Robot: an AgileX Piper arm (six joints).
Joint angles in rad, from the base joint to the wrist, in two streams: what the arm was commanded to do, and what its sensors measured. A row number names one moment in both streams.
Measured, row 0:
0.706, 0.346, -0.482, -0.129, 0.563, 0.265
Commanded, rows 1 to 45:
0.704, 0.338, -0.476, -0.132, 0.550, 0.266
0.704, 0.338, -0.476, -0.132, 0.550, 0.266
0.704, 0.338, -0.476, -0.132, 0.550, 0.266
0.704, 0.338, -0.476, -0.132, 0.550, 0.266
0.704, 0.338, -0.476, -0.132, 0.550, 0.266
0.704, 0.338, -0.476, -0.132, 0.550, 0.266
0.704, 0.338, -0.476, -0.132, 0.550, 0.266
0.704, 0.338, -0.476, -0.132, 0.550, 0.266
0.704, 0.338, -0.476, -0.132, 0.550, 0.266
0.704, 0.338, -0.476, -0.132, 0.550, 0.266
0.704, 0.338, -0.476, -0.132, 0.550, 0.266
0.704, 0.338, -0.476, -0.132, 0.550, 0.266
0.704, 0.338, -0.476, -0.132, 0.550, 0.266
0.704, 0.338, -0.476, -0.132, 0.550, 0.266
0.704, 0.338, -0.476, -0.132, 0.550, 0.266
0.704, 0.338, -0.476, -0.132, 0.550, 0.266
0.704, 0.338, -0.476, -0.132, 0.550, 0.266
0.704, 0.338, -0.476, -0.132, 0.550, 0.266
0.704, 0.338, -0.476, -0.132, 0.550, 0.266
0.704, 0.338, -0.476, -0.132, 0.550, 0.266
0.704, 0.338, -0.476, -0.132, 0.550, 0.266
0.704, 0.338, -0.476, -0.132, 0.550, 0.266
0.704, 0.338, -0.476, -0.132, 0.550, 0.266
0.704, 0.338, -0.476, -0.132, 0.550, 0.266
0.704, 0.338, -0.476, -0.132, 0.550, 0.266
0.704, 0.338, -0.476, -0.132, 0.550, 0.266
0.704, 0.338, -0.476, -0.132, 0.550, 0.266
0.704, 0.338, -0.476, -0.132, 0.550, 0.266
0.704, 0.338, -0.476, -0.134, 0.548, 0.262
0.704, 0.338, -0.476, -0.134, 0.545, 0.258
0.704, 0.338, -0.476, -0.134, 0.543, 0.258
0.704, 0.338, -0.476, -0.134, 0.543, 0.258
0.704, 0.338, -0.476, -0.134, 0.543, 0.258
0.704, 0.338, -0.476, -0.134, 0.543, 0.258
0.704, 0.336, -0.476, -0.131, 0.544, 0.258
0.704, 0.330, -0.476, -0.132, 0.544, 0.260
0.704, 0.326, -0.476, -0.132, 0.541, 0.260
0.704, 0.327, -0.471, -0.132, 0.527, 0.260
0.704, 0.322, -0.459, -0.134, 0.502, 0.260
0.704, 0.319, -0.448, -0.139, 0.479, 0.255
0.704, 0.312, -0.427, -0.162, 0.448, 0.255
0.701, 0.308, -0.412, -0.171, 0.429, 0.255
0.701, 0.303, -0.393, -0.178, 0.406, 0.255
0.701, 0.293, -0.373, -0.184, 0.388, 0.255
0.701, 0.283, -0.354, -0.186, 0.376, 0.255
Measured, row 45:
0.706, 0.313, -0.418, -0.153, 0.461, 0.263
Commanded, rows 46 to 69:
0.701, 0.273, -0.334, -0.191, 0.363, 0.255
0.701, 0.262, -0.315, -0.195, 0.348, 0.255
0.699, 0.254, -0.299, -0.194, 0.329, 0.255
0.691, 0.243, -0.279, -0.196, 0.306, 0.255
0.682, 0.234, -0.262, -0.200, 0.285, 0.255
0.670, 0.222, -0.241, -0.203, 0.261, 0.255
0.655, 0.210, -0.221, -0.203, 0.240, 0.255
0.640, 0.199, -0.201, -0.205, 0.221, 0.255
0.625, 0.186, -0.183, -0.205, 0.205, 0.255
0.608, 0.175, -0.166, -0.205, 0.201, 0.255
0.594, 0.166, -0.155, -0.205, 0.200, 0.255
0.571, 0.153, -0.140, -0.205, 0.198, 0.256
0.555, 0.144, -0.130, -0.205, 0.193, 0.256
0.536, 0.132, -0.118, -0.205, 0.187, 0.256
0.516, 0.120, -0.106, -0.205, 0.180, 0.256
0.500, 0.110, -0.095, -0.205, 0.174, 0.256
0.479, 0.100, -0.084, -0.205, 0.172, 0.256
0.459, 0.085, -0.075, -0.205, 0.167, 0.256
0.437, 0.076, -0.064, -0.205, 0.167, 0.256
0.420, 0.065, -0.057, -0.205, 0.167, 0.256
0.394, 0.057, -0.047, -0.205, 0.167, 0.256
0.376, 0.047, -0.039, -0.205, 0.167, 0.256
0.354, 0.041, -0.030, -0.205, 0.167, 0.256
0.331, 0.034, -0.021, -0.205, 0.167, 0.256
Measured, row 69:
0.405, 0.064, -0.054, -0.197, 0.187, 0.259
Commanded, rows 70 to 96:
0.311, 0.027, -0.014, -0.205, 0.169, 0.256
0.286, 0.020, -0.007, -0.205, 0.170, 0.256
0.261, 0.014, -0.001, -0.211, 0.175, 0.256
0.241, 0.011, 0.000, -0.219, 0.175, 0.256
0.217, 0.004, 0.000, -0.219, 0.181, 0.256
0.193, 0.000, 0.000, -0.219, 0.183, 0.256
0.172, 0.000, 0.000, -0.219, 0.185, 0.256
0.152, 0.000, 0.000, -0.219, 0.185, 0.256
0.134, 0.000, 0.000, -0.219, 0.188, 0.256
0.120, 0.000, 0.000, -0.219, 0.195, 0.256
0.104, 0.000, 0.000, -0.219, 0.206, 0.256
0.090, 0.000, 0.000, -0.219, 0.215, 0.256
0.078, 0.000, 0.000, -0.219, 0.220, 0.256
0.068, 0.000, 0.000, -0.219, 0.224, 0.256
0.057, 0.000, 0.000, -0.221, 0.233, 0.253
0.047, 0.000, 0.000, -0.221, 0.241, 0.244
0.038, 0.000, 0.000, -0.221, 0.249, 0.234
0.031, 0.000, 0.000, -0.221, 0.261, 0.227
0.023, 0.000, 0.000, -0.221, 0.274, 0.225
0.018, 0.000, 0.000, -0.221, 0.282, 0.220
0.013, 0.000, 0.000, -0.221, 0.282, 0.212
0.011, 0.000, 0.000, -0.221, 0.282, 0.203
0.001, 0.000, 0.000, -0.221, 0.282, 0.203
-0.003, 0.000, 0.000, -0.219, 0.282, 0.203
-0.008, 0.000, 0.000, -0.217, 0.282, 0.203
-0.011, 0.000, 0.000, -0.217, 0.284, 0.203
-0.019, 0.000, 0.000, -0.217, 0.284, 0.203
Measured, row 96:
0.002, 0.006, -0.005, -0.212, 0.282, 0.212
